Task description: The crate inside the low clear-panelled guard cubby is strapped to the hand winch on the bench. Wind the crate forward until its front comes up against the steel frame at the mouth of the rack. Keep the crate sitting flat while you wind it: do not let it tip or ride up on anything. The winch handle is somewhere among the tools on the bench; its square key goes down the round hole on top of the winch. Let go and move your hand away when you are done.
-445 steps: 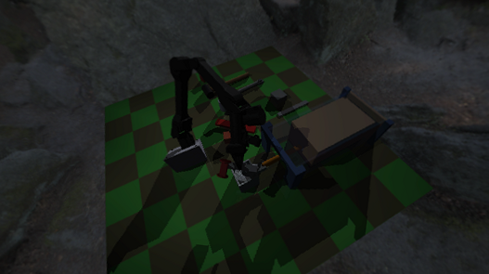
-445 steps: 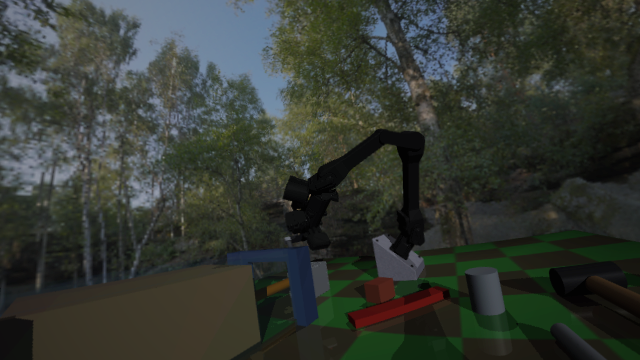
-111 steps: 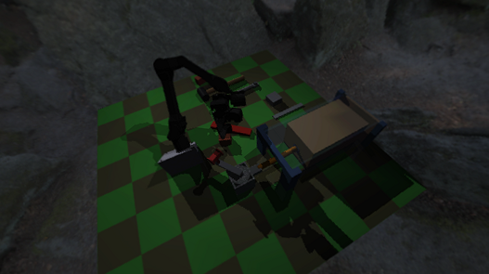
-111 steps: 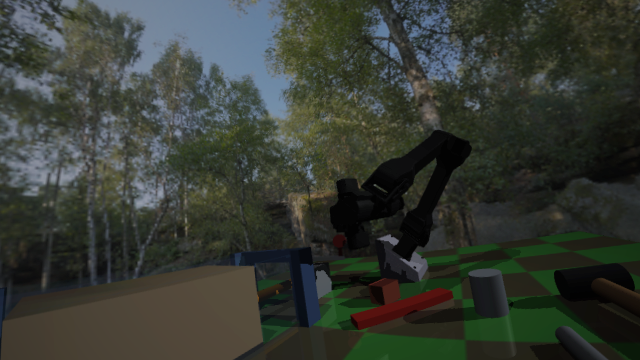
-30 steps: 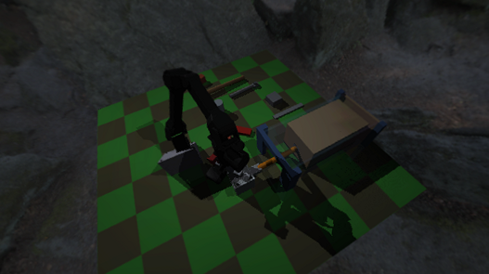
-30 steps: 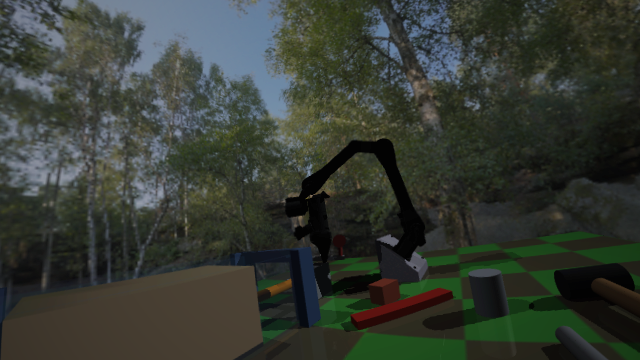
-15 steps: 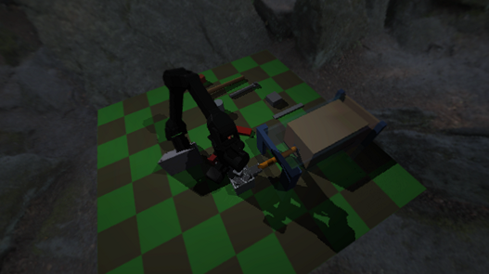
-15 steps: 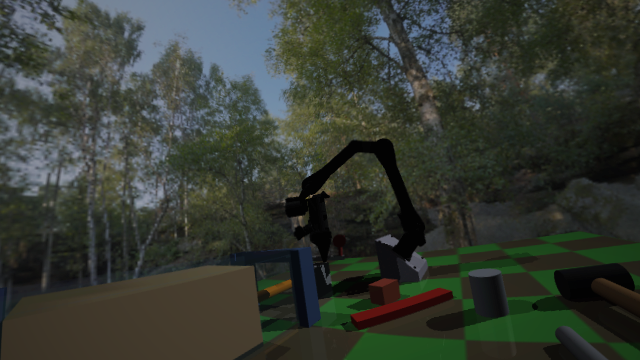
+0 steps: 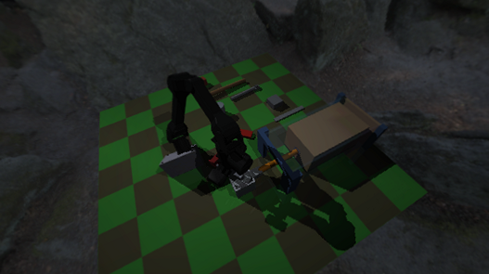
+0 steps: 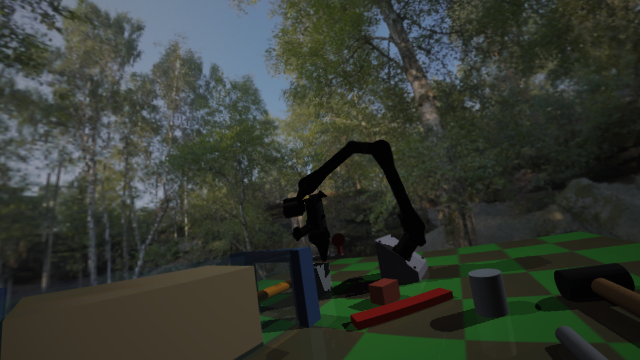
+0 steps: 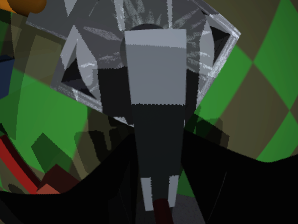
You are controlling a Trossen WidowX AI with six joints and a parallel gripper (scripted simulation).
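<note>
Now: gripper tip 5 cm to the right of the red grip, 5 cm below it and 3 cm past it. Also, from my gripper tip: winch 6 cm below, 5 cm to the right, 1 cm ahead; then blue steel frame 19 cm ahead, 5 cm to the right, 1 cm above; then winch handle 2 cm above, 1 cm to the left, 1 cm behind.
</note>
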